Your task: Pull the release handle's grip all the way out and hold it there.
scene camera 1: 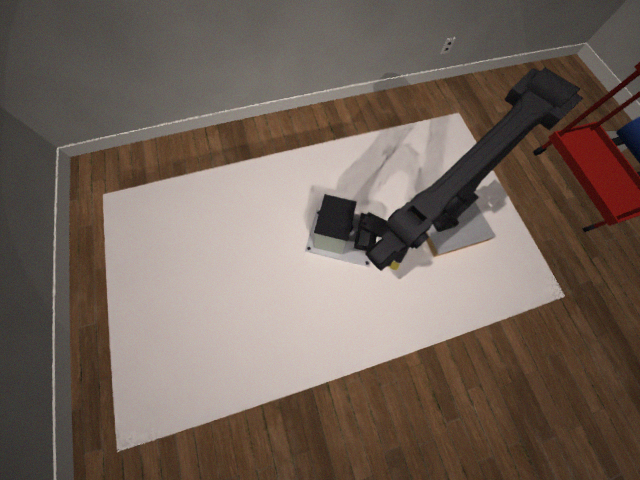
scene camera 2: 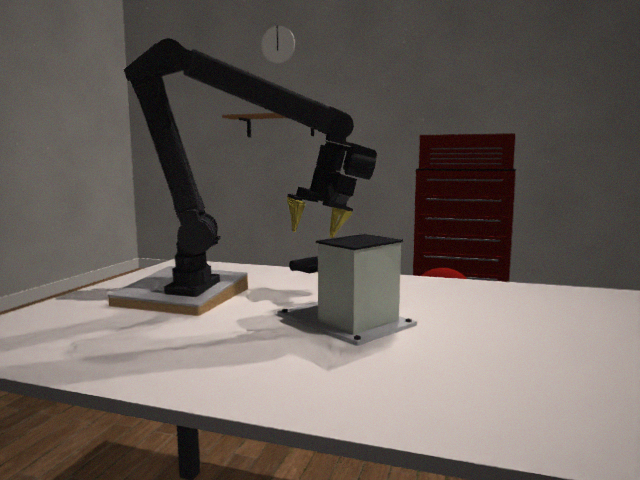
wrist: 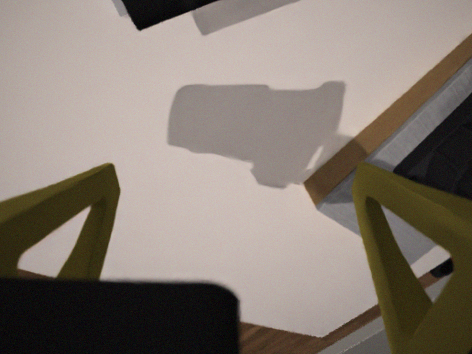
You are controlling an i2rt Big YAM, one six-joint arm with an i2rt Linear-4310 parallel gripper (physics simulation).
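The housing [scene camera 1: 329, 243] [scene camera 2: 377, 289] is a pale green box with a black top. The black release handle [scene camera 1: 363, 246] [scene camera 2: 303, 265] sticks out from its side towards the arm's base. The housing hides part of it in scene camera 2; the arm partly covers it in scene camera 1. A black part, probably the handle's grip [wrist: 150, 16], shows at the top edge of the wrist view, outside the finger gap. My gripper [scene camera 2: 313, 233] [wrist: 235, 176] is open and empty, pointing down, with its yellow fingertips higher than the handle. How far out the grip stands is unclear.
The housing's grey bolted plate [scene camera 1: 338, 256] [scene camera 2: 385, 331] rests on the white table [scene camera 1: 206, 310] [scene camera 2: 491, 387]. The arm's wood-edged base board [scene camera 1: 467, 235] [scene camera 2: 149, 305] [wrist: 340, 172] stands nearby. A red tool cabinet [scene camera 2: 465, 206] is behind the table.
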